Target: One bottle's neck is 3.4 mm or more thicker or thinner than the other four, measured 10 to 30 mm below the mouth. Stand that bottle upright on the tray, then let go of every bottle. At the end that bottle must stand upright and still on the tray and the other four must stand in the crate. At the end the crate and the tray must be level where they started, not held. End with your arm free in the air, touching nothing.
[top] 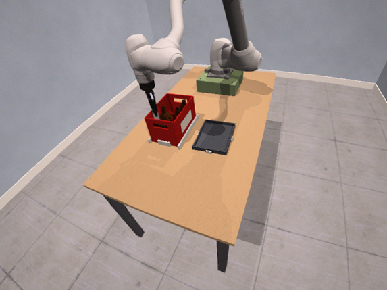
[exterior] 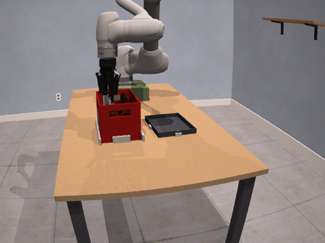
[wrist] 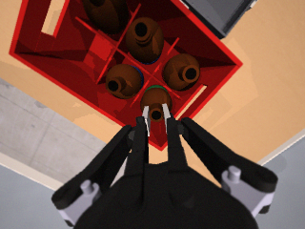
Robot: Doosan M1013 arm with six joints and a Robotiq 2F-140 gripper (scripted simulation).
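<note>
The glass bottle is 9 cm below my hand. From my hand the other things lie so: dark grey tray 8 cm behind, 31 cm to the left, 16 cm below; then red crate 9 cm behind, 5 cm to the left, 9 cm below.
</note>
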